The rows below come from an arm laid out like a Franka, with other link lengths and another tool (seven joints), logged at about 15 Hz.
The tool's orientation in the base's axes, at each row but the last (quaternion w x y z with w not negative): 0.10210 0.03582 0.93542 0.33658; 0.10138 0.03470 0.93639 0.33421; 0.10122 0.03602 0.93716 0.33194; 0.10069 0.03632 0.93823 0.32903; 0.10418 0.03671 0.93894 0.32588; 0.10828 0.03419 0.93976 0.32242
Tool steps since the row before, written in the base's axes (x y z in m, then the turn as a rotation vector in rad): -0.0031 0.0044 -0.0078 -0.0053 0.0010 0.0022; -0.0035 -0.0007 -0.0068 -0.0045 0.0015 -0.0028; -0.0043 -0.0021 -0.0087 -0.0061 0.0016 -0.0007; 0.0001 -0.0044 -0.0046 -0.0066 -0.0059 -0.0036; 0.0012 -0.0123 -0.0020 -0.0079 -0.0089 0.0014; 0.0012 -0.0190 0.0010 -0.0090 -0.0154 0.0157
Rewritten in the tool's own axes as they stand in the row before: 0.0049 -0.0016 0.0079 0.0049 0.0022 -0.0022; 0.0045 -0.0048 0.0040 0.0051 -0.0006 0.0021; 0.0054 -0.0071 0.0044 0.0063 0.0008 0.0002; 0.0001 -0.0063 0.0008 0.0062 -0.0069 -0.0023; -0.0025 -0.0109 -0.0056 0.0062 -0.0061 -0.0082; -0.0039 -0.0144 -0.0119 0.0039 -0.0025 -0.0233
